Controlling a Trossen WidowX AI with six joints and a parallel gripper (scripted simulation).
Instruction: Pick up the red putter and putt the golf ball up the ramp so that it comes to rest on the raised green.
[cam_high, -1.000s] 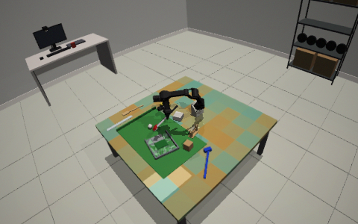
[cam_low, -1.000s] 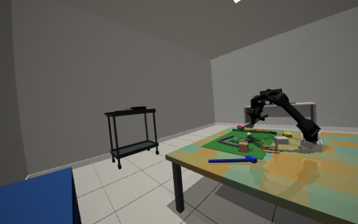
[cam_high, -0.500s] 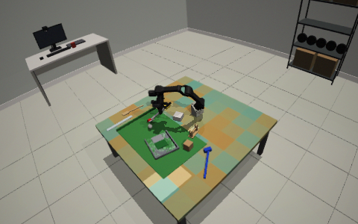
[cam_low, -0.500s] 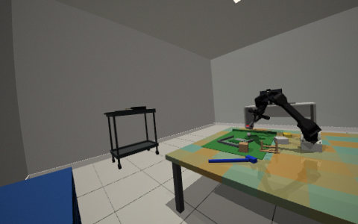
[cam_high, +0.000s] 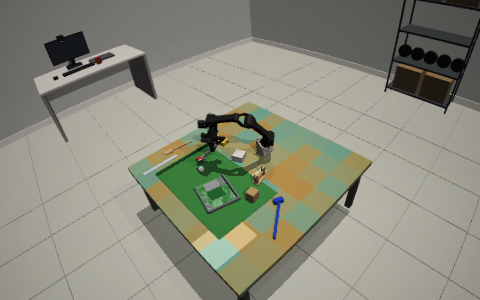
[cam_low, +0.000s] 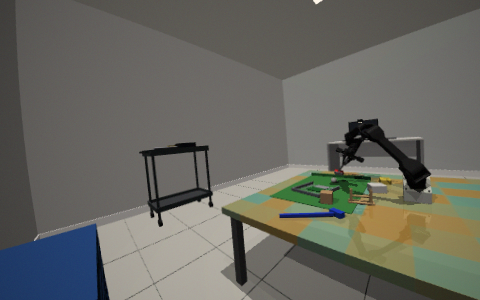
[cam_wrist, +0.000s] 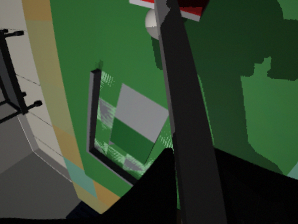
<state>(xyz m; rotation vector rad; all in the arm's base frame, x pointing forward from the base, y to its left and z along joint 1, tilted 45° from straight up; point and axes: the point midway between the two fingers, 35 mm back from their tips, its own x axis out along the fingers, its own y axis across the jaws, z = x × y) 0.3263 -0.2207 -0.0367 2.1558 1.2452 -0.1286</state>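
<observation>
Right now my gripper tip is 13 cm above the white golf ball, 8 cm short of it and 6 cm to the left of it. The rest, counted from my gripper tip: blue putter (58 cm to the left, 14 cm below, 8 cm ahead); then yellow block (25 cm behind, 18 cm to the right, 14 cm below); then white block (19 cm behind, 14 cm below, 6 cm to the left).
</observation>
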